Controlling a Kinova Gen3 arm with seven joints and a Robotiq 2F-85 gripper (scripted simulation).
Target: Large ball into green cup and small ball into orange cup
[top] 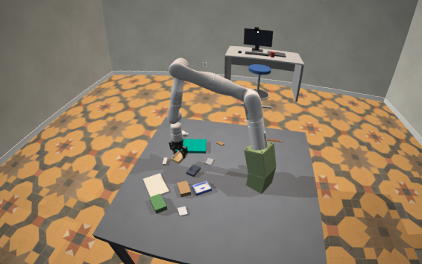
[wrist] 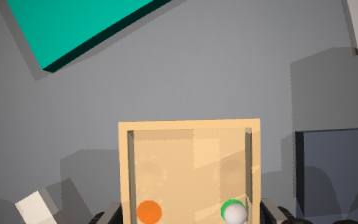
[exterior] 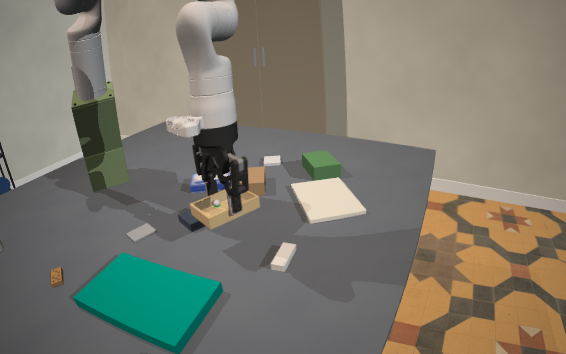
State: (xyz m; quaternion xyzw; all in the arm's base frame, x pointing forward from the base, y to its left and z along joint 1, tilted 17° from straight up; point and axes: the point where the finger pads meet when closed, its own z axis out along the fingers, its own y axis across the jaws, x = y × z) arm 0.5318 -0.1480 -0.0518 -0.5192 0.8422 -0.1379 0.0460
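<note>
The dark blue block lies 10 cm behind my hand, 8 cm below it and 6 cm to the left of it. Round my hand: small white block (12 cm ahead, 8 cm below, 2 cm to the right); then covered wooden puzzle (2 cm below); then grey tile (20 cm behind, 9 cm below, 4 cm to the right).
</note>
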